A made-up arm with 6 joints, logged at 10 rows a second.
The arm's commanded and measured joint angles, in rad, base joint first. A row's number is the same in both.
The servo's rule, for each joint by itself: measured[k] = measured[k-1] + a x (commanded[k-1-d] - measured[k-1]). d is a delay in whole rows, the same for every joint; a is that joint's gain. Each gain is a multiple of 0.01, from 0.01 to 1. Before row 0 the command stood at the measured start. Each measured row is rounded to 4 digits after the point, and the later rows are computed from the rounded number. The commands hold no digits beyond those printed.
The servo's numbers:
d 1
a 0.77 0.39 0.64 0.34 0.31 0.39
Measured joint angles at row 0:
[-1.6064 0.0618 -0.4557 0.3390 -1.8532 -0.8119]
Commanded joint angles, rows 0 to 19:
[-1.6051 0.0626 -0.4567 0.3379 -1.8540 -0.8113]
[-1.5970 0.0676 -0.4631 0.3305 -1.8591 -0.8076]
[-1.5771 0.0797 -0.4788 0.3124 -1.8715 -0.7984]
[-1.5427 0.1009 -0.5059 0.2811 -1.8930 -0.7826]
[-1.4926 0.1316 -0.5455 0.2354 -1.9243 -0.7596]
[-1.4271 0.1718 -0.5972 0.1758 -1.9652 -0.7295]
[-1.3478 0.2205 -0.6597 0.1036 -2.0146 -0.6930]
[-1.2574 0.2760 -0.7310 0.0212 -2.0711 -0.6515]
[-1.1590 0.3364 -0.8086 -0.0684 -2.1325 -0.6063]
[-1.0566 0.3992 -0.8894 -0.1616 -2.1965 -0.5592]
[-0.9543 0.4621 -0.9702 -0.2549 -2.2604 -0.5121]
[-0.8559 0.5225 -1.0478 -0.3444 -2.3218 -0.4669]
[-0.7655 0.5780 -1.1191 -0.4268 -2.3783 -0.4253]
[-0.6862 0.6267 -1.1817 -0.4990 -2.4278 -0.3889]
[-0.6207 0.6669 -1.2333 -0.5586 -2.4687 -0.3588]
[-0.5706 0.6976 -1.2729 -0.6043 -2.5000 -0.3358]
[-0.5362 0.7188 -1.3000 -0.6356 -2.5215 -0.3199]
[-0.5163 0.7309 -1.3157 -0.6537 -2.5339 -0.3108]
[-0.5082 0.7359 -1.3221 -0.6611 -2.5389 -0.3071]
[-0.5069 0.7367 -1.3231 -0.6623 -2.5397 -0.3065]
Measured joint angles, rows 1 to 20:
[-1.6064 0.0618 -0.4557 0.3390 -1.8532 -0.8119]
[-1.6054 0.0621 -0.4563 0.3386 -1.8534 -0.8117]
[-1.5989 0.0642 -0.4607 0.3358 -1.8552 -0.8101]
[-1.5821 0.0702 -0.4723 0.3278 -1.8603 -0.8055]
[-1.5518 0.0822 -0.4938 0.3119 -1.8704 -0.7966]
[-1.5062 0.1015 -0.5269 0.2859 -1.8871 -0.7822]
[-1.4453 0.1289 -0.5719 0.2485 -1.9113 -0.7616]
[-1.3702 0.1646 -0.6281 0.1992 -1.9433 -0.7348]
[-1.2833 0.2080 -0.6940 0.1387 -1.9829 -0.7023]
[-1.1876 0.2581 -0.7673 0.0683 -2.0293 -0.6649]
[-1.0867 0.3131 -0.8454 -0.0099 -2.0811 -0.6237]
[-0.9848 0.3712 -0.9253 -0.0932 -2.1367 -0.5802]
[-0.8855 0.4302 -1.0037 -0.1786 -2.1941 -0.5360]
[-0.7931 0.4878 -1.0776 -0.2630 -2.2512 -0.4928]
[-0.7108 0.5420 -1.1442 -0.3432 -2.3059 -0.4523]
[-0.6414 0.5907 -1.2012 -0.4164 -2.3564 -0.4158]
[-0.5869 0.6324 -1.2471 -0.4803 -2.4009 -0.3846]
[-0.5479 0.6661 -1.2810 -0.5331 -2.4383 -0.3594]
[-0.5236 0.6914 -1.3032 -0.5741 -2.4679 -0.3404]
[-0.5117 0.7088 -1.3153 -0.6037 -2.4899 -0.3274]

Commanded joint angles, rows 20 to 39:
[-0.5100 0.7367 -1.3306 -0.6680 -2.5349 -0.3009]
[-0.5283 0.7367 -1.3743 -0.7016 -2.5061 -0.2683]
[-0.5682 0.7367 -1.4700 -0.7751 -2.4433 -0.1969]
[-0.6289 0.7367 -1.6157 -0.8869 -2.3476 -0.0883]
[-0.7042 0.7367 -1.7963 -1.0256 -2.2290 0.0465]
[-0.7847 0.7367 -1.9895 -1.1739 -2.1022 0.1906]
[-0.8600 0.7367 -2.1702 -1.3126 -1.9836 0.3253]
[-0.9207 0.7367 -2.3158 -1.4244 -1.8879 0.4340]
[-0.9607 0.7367 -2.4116 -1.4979 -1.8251 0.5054]
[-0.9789 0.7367 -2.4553 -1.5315 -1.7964 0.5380]
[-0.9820 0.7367 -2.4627 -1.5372 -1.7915 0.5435]
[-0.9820 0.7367 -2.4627 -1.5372 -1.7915 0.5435]
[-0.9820 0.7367 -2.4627 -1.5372 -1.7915 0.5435]
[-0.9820 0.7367 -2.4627 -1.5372 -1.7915 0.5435]
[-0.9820 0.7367 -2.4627 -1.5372 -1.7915 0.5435]
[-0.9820 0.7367 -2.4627 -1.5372 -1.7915 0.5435]
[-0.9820 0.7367 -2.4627 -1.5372 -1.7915 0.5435]
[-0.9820 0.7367 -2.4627 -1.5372 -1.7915 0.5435]
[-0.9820 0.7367 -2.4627 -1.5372 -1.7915 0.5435]
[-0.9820 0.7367 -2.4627 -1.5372 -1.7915 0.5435]
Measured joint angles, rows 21 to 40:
[-0.5080 0.7197 -1.3203 -0.6236 -2.5053 -0.3192]
[-0.5095 0.7263 -1.3269 -0.6387 -2.5145 -0.3121]
[-0.5240 0.7304 -1.3572 -0.6601 -2.5119 -0.2950]
[-0.5580 0.7329 -1.4294 -0.6992 -2.4906 -0.2567]
[-0.6126 0.7344 -1.5486 -0.7630 -2.4463 -0.1910]
[-0.6831 0.7353 -1.7071 -0.8523 -2.3789 -0.0984]
[-0.7613 0.7358 -1.8878 -0.9616 -2.2931 0.0143]
[-0.8373 0.7362 -2.0685 -1.0809 -2.1972 0.1356]
[-0.9015 0.7364 -2.2268 -1.1977 -2.1013 0.2520]
[-0.9471 0.7365 -2.3451 -1.2998 -2.0157 0.3508]
[-0.9716 0.7366 -2.4156 -1.3786 -1.9477 0.4238]
[-0.9796 0.7366 -2.4457 -1.4325 -1.8993 0.4705]
[-0.9814 0.7366 -2.4566 -1.4681 -1.8659 0.4990]
[-0.9819 0.7366 -2.4605 -1.4916 -1.8428 0.5164]
[-0.9820 0.7366 -2.4619 -1.5071 -1.8269 0.5270]
[-0.9820 0.7366 -2.4624 -1.5173 -1.8159 0.5334]
[-0.9820 0.7366 -2.4626 -1.5241 -1.8083 0.5373]
[-0.9820 0.7366 -2.4627 -1.5286 -1.8031 0.5397]
[-0.9820 0.7366 -2.4627 -1.5315 -1.7995 0.5412]
[-0.9820 0.7366 -2.4627 -1.5334 -1.7970 0.5421]

